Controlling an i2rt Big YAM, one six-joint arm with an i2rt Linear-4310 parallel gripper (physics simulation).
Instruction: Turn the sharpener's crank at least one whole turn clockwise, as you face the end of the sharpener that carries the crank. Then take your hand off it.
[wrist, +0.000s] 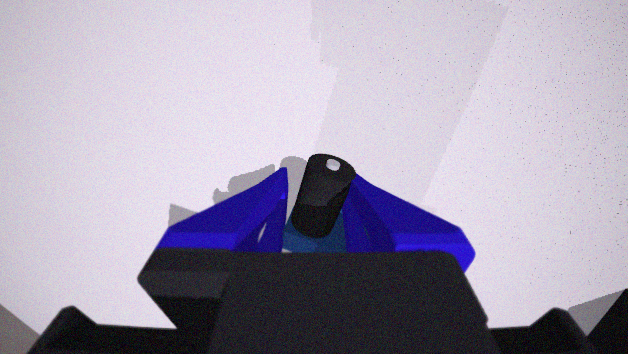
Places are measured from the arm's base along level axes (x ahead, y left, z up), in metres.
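Pixels of known places: gripper, fingertip midpoint: (314, 176).
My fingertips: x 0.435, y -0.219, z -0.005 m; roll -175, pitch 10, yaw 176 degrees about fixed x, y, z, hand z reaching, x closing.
Note:
For each thing: its top centre in the pictures, then the offset to it from my fingertips. "*": a spot on its surface instead. Level surfaces: height alone.
- crank's knob at its top centre: (317, 210) 0.007 m back, 0.001 m right, 0.030 m up
- dark blue sharpener body at a spot on its surface: (330, 243) * 0.011 m back, 0.021 m left, 0.028 m up
- pale white table surface at its surface level: 0.062 m down
The crank's knob (321, 197), a black cylinder with a small light pin at its end, stands tilted between the two blue fingers. My gripper (314, 176) is shut on the knob; the right finger touches it, and a thin gap shows between the left fingertip and the knob's upper part. A small part of the dark blue sharpener body (330, 243) shows below the knob, between the fingers. The rest of the sharpener and the crank's arm are hidden behind the black gripper housing.
A pale white table surface (150, 100) lies around and beyond the fingers. Grey shadows fall on it beside the left finger and in a broad band at upper right. A brownish-grey patch shows at the lower left corner.

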